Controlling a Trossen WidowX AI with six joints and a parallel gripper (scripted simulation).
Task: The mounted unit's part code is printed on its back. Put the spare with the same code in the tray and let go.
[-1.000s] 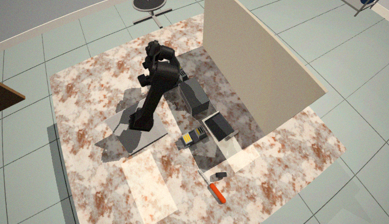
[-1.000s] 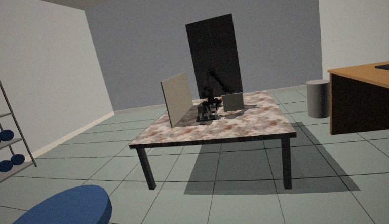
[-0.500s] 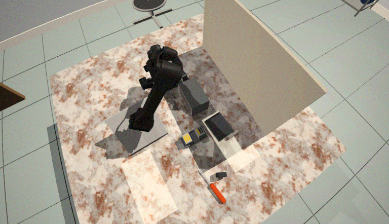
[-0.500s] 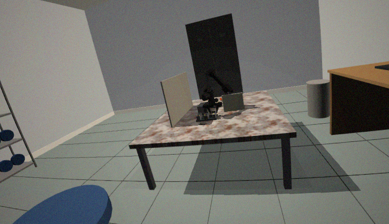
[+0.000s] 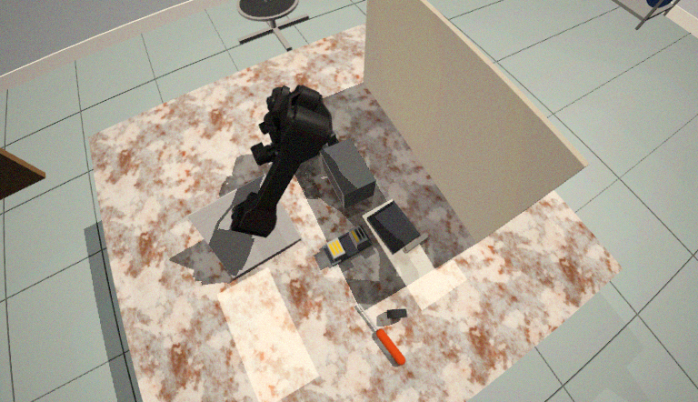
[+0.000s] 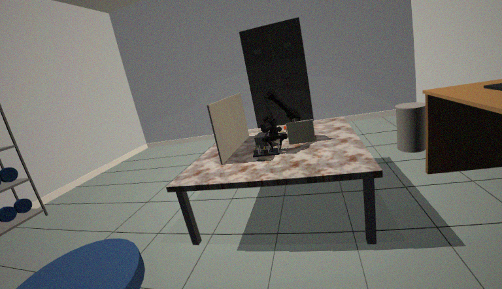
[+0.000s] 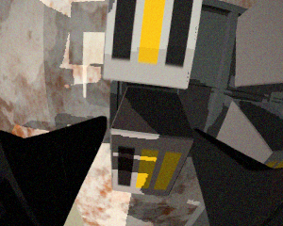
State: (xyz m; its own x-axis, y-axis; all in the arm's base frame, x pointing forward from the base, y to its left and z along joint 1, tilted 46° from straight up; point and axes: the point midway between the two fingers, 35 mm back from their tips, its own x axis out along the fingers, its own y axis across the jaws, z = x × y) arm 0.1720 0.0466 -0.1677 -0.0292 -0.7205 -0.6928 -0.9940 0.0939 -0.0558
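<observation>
My gripper tip is now 37 cm to the left of the dark tray, 14 cm short of it and 2 cm above it. Also, from my gripper tip: spare (3 cm above); then grey mounted unit (16 cm to the right, 12 cm ahead, 3 cm above); then tall beige panel (36 cm ahead, 21 cm above, 20 cm to the right).
</observation>
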